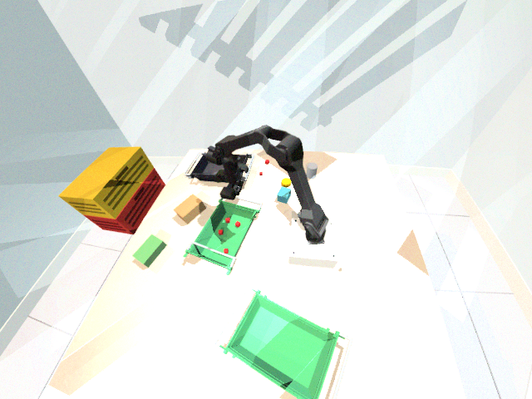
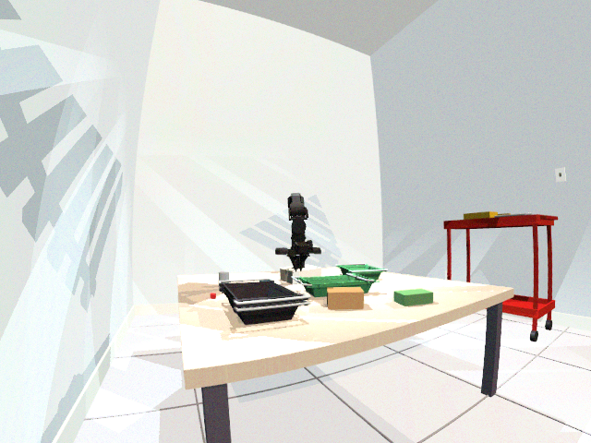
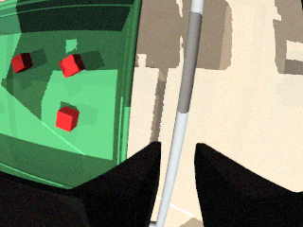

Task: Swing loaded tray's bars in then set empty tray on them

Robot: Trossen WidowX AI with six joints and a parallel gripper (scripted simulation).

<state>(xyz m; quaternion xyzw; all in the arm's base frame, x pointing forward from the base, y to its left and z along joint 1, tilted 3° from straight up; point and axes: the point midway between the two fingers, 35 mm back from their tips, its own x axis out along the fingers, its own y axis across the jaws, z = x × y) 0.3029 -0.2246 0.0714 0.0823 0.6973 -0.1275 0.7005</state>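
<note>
Now: the green tray 560 mm to the left of my gripper tip, 150 mm behind it and 60 mm below it. Round my gripper tip: yellow piece: 230 mm behind, 140 mm to the right, 90 mm below; tan box: 260 mm ahead, 70 mm below, 10 mm to the left; cyan block: 210 mm behind, 80 mm below, 40 mm to the right.
</note>
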